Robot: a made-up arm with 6 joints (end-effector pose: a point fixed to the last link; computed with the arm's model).
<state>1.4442 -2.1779 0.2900 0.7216 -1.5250 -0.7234</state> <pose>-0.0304 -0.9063 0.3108 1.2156 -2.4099 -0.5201</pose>
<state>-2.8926 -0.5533 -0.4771 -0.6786 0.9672 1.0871</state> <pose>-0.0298 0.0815 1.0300 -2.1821 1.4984 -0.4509</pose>
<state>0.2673 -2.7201 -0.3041 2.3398 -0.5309 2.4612</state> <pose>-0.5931 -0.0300 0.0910 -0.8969 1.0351 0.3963</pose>
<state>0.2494 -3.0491 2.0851 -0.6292 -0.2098 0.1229</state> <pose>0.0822 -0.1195 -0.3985 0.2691 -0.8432 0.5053</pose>
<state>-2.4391 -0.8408 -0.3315 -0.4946 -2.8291 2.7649</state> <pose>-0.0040 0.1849 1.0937 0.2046 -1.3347 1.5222</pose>
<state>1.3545 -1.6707 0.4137 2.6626 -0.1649 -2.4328</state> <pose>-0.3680 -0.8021 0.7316 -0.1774 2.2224 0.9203</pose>
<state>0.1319 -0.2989 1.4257 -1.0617 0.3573 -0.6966</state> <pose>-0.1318 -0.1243 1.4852 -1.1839 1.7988 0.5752</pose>
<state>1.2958 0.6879 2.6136 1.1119 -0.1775 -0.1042</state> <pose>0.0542 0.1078 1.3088 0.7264 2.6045 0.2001</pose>
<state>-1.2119 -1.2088 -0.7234 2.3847 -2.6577 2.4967</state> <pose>0.0205 0.3453 1.0424 0.9697 0.4295 -0.3652</pose>
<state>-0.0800 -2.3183 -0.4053 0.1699 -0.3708 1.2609</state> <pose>-0.6222 -0.1008 0.4046 2.5777 1.1988 -0.7723</pose>
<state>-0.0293 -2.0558 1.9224 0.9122 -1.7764 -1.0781</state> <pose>-0.6982 -0.0674 -0.1411 -0.5146 1.6024 0.9923</pose>
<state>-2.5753 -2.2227 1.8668 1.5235 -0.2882 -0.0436</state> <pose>0.4847 0.2507 -0.2060 0.5397 -0.8657 -0.3949</pose>
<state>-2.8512 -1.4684 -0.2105 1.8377 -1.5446 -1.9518</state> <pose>0.6713 0.1008 1.0186 1.7671 -0.9977 0.0620</pose>
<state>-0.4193 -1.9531 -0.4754 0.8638 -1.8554 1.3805</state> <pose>-0.6634 0.2043 0.6659 -0.9589 -0.2348 1.1459</pose>
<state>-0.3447 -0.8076 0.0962 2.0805 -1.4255 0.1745</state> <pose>-0.2847 0.1970 1.3447 -1.9000 0.2880 0.1682</pose>
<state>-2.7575 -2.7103 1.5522 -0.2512 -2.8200 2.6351</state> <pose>0.3219 0.2939 -0.3479 0.2111 2.4423 0.1321</pose>
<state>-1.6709 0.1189 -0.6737 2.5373 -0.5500 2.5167</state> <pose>0.1204 -0.4005 1.0233 -1.7887 -1.2885 -1.5790</pose>
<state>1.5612 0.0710 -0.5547 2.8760 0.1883 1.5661</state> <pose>-0.1602 0.3241 1.0418 0.8771 -0.7161 0.2641</pose>
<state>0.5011 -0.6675 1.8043 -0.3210 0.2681 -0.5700</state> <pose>-0.5027 -0.4504 1.2429 -0.4745 1.3216 0.4901</pose>
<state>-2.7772 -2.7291 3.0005 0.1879 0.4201 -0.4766</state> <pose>-0.1163 0.0820 -0.1384 -2.1831 -0.2199 -1.1946</pose>
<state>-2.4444 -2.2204 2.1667 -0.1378 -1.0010 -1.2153</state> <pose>0.3357 0.4739 -0.1979 0.7982 0.8353 -2.6297</pose>
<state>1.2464 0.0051 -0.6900 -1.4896 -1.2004 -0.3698</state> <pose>0.0934 0.1585 0.8561 1.1718 0.2285 0.3202</pose>
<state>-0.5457 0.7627 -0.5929 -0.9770 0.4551 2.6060</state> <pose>0.2732 -0.2843 0.6723 -0.0371 -0.0471 1.8444</pose>
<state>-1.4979 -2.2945 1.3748 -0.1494 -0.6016 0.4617</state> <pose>-0.1916 0.7137 -0.0649 1.4116 -0.0955 -0.8029</pose>
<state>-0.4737 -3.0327 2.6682 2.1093 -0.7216 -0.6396</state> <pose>0.3323 -0.0460 -0.1693 -1.1143 -0.0960 1.5241</pose>
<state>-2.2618 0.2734 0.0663 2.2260 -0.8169 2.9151</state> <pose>-0.2302 -0.5057 1.2406 2.6466 0.6280 0.9975</pose>
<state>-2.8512 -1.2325 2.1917 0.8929 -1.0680 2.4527</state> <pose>0.8079 0.3125 0.5013 -0.5432 2.7494 -1.4133</pose>
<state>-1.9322 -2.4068 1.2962 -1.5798 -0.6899 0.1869</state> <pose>0.2466 0.7102 -0.0005 0.6979 0.4225 -2.7407</pose>
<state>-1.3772 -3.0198 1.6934 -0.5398 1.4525 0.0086</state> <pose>-0.1332 0.0844 -0.3983 -1.7505 -0.7520 -0.4466</pose>
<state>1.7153 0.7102 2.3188 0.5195 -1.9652 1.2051</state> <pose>0.0606 0.2830 1.3921 -0.1104 1.4357 -2.4002</pose>
